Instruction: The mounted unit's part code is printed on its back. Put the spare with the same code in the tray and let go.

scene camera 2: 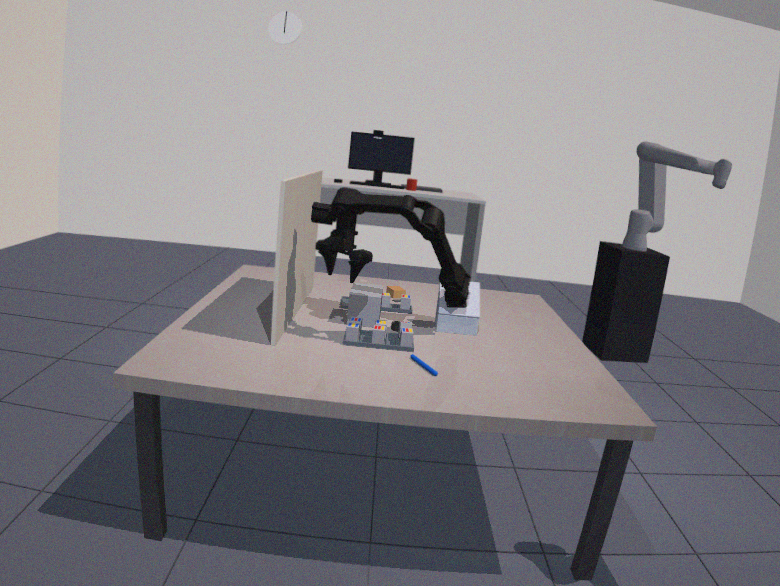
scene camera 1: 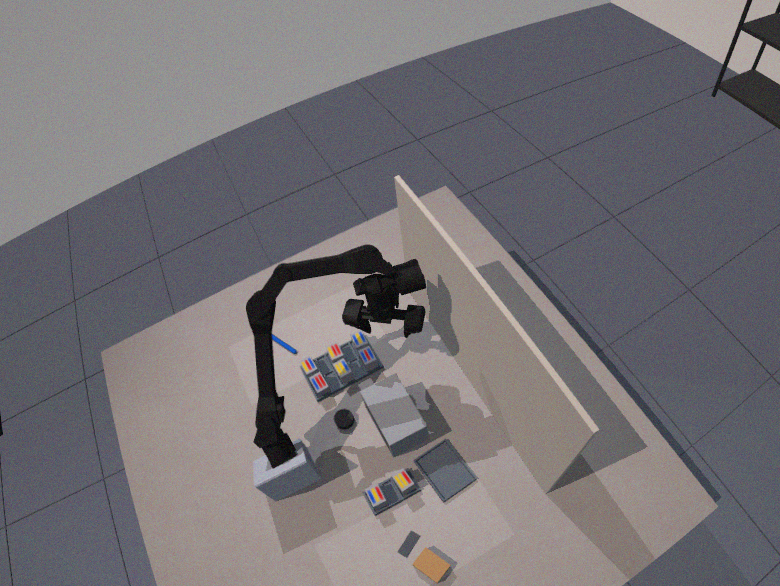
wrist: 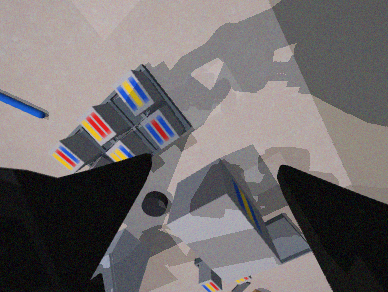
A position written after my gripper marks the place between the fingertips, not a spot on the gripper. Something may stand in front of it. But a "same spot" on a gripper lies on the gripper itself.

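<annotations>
My gripper: visible in scene camera 2 [340, 279], scene camera 1, wrist view. My gripper, same spot: [scene camera 1: 364, 325] and [wrist: 105, 232]. Beige board, same spot: [scene camera 2: 297, 235] and [scene camera 1: 453, 300].
</annotations>
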